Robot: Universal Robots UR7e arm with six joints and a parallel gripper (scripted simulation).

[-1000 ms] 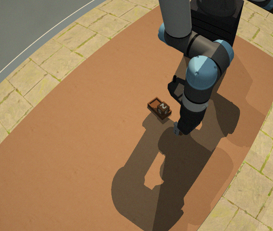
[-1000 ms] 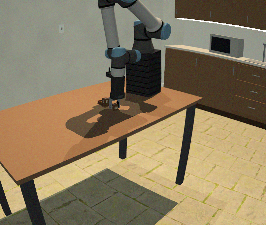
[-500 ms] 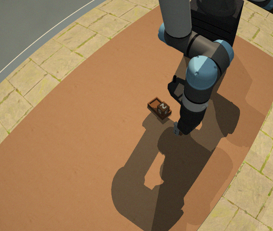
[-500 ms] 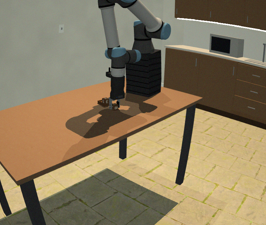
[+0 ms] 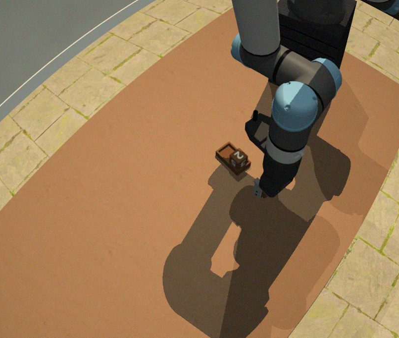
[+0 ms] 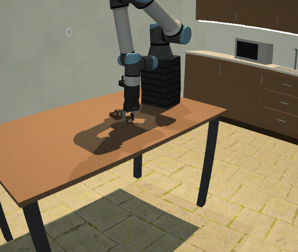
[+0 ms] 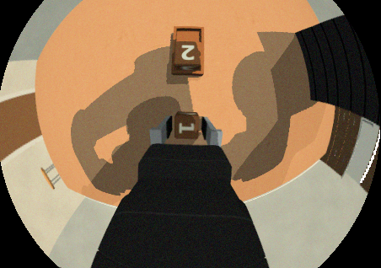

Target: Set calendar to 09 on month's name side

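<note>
My hand is 90 mm to the left of the brown cube and 20 mm past it. The rest, counted from my hand: tray: 110 mm to the right, 20 mm below, 20 mm behind.
</note>
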